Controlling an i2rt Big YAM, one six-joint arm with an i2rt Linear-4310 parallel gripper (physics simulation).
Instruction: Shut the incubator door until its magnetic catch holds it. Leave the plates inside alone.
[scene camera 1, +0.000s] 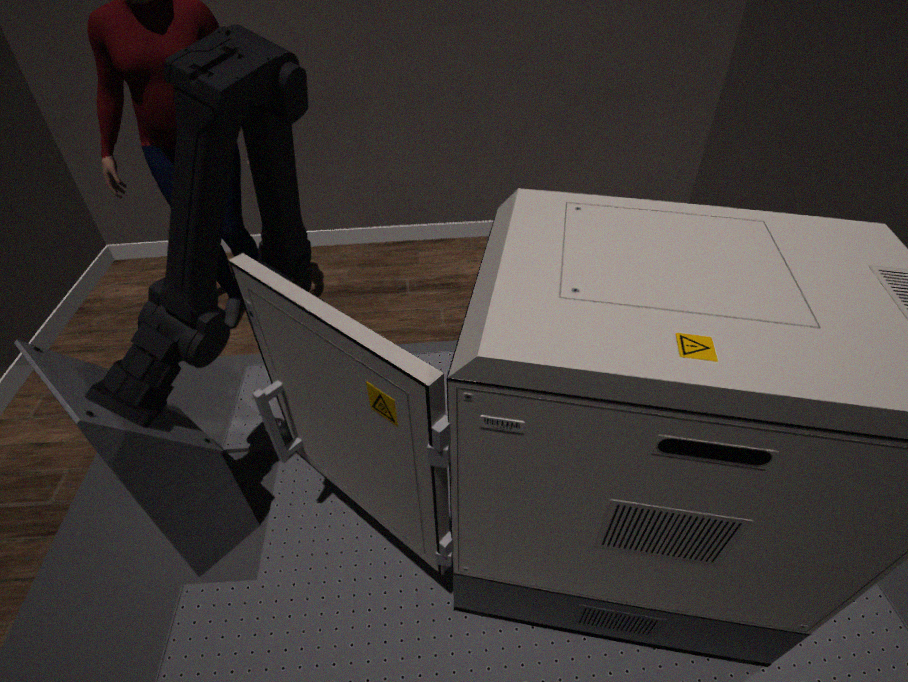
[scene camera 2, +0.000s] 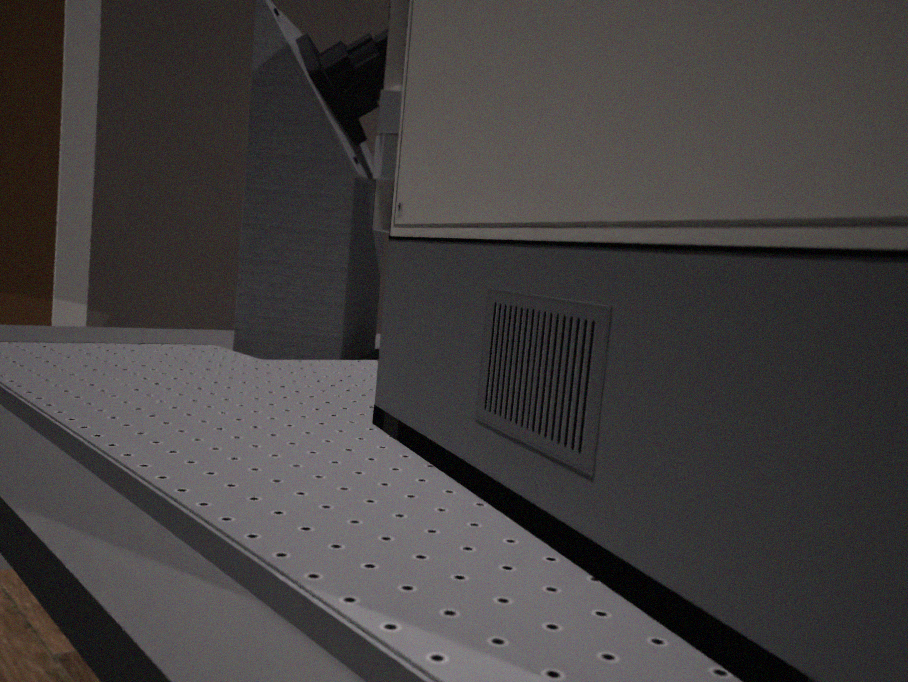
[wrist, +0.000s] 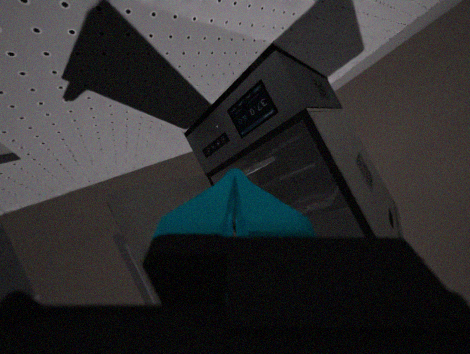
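Where they show: gripper, between the fingertips: (wrist: 234, 176); arm's base, origin of its link: (scene camera 1: 126, 404) (scene camera 2: 326, 94).
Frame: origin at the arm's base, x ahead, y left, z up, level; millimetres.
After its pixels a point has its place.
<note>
The white incubator (scene camera 1: 660, 271) @(x 674, y 37, z 242 mm) (scene camera 2: 660, 132) @(x 789, y -129, z -132 mm) (wrist: 287, 85) @(x 502, y 206, z -227 mm) stands on the perforated table top (scene camera 1: 330, 609) @(x 283, y -127, z -308 mm) (scene camera 2: 308, 491) @(x 641, y -205, z -308 mm). Its door (scene camera 1: 344, 396) @(x 349, y -37, z 100 mm) stands wide open in scene camera 1, swung out on hinges at the near left corner. The door's handle (scene camera 1: 271, 425) @(x 204, y 15, z -35 mm) (wrist: 134, 267) @(x 198, y 27, z -72 mm) is a pale bar on the outer face. My gripper (wrist: 234, 176) @(x 229, y 243, z -114 mm) is shut and empty, its teal fingertips together below the incubator's dark front opening in the wrist view. The door and arm hide the gripper in scene camera 1. Faint pale shapes show inside the opening; the plates cannot be made out clearly.
The arm (scene camera 1: 198, 212) @(x 155, y 95, z 253 mm) rises from a sloped grey pedestal (scene camera 1: 154, 477) @(x 61, y -74, z -61 mm) (scene camera 2: 293, 242) @(x 75, y -50, z -182 mm), left of the door. A person in a red top (scene camera 1: 146, 55) stands behind the arm. The arm's upper links are left of and behind the door's free edge.
</note>
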